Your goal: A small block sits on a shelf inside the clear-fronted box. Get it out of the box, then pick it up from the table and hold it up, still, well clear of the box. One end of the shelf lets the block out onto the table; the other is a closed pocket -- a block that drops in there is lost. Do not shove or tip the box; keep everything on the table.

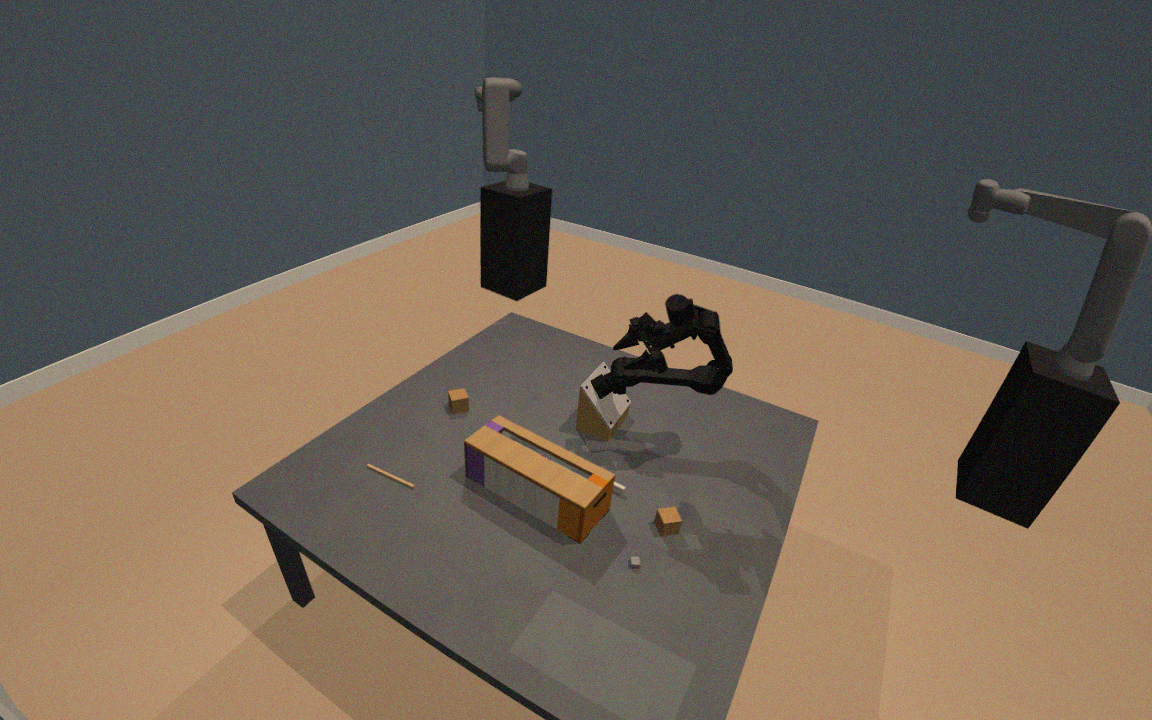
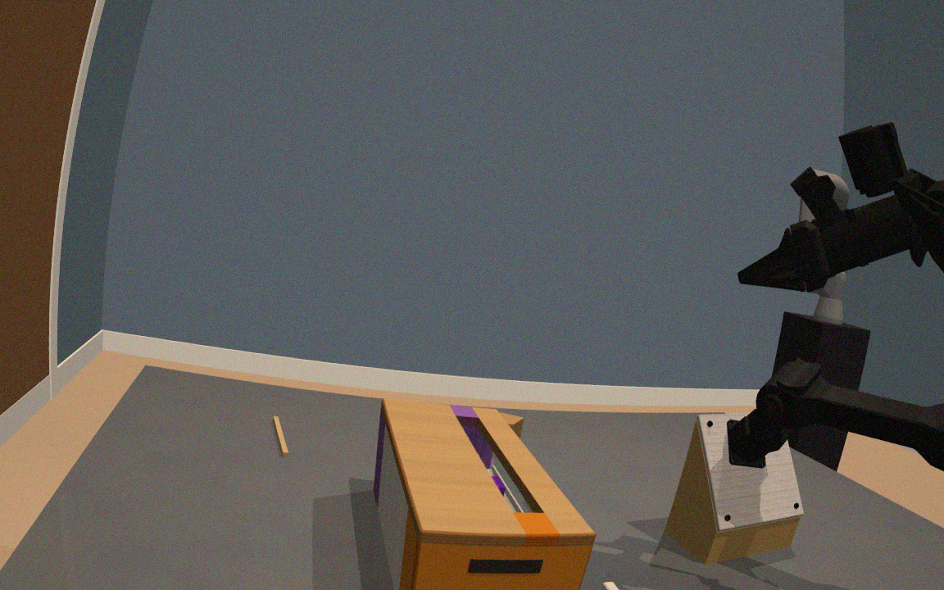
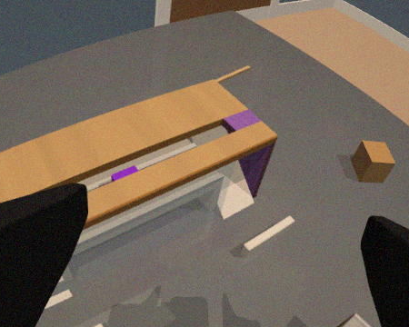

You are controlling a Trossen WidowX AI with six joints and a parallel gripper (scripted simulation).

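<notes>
My gripper tip is 29 cm above the wooden box, 20 cm short of it and 7 cm to the left of it. Round my gripper tip: purple block (26 cm below, 22 cm ahead, 7 cm to the right); then grey piece (34 cm below, 28 cm ahead, 26 cm to the left); then thin wooden stick (45 cm ahead, 41 cm to the right, 35 cm below).
</notes>
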